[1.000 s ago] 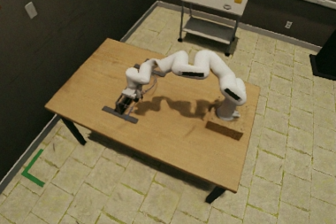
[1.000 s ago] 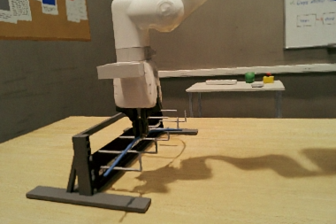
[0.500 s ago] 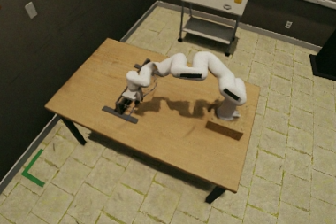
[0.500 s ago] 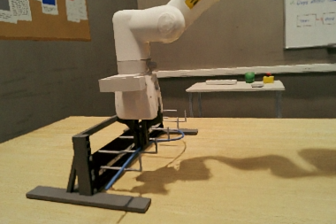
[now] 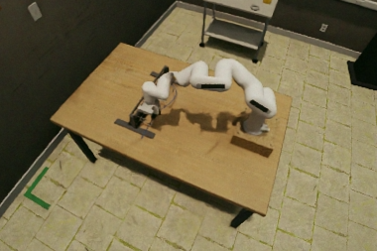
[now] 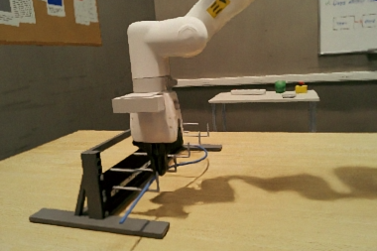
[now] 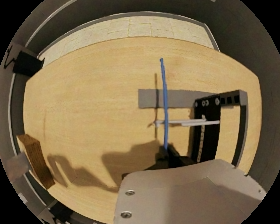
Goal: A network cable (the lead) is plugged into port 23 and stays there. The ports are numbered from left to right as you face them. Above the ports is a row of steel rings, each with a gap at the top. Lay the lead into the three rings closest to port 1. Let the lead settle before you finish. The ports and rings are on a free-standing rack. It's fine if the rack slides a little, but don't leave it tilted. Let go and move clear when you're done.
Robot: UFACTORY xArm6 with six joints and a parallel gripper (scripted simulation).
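My gripper is now 8 cm short of the dark free-standing rack, 16 cm to the left of it and 2 cm above it.
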